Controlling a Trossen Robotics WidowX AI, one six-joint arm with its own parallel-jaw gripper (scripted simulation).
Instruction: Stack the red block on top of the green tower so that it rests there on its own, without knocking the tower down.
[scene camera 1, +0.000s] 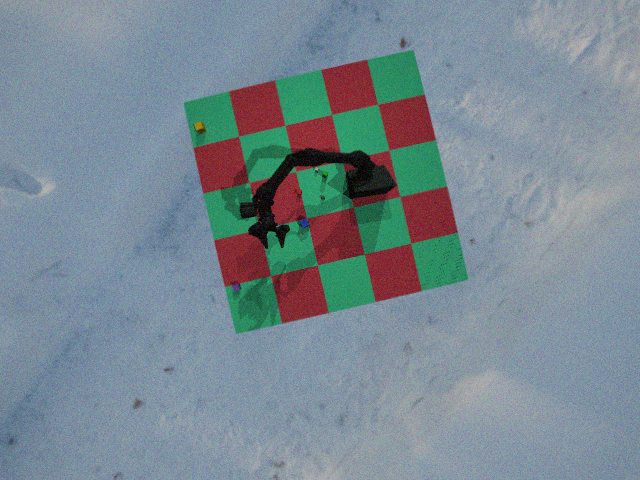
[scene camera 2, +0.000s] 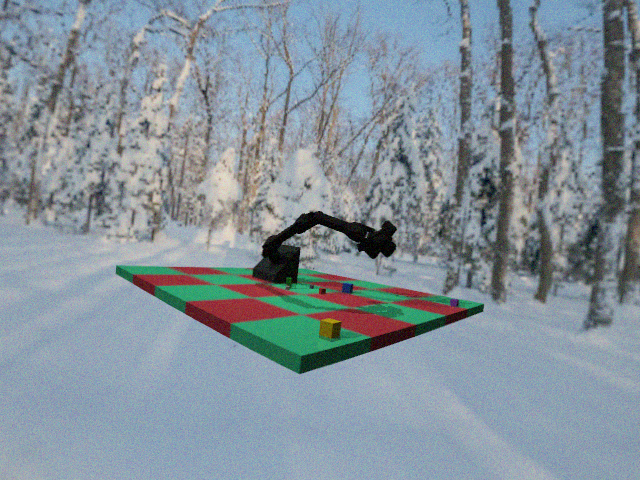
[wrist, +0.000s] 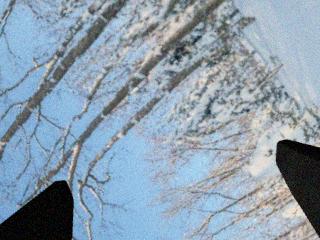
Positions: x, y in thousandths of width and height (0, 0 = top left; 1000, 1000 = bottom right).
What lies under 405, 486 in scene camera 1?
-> The gripper.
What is the gripper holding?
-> Nothing.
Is the gripper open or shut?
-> Open.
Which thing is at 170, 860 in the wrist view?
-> The gripper.
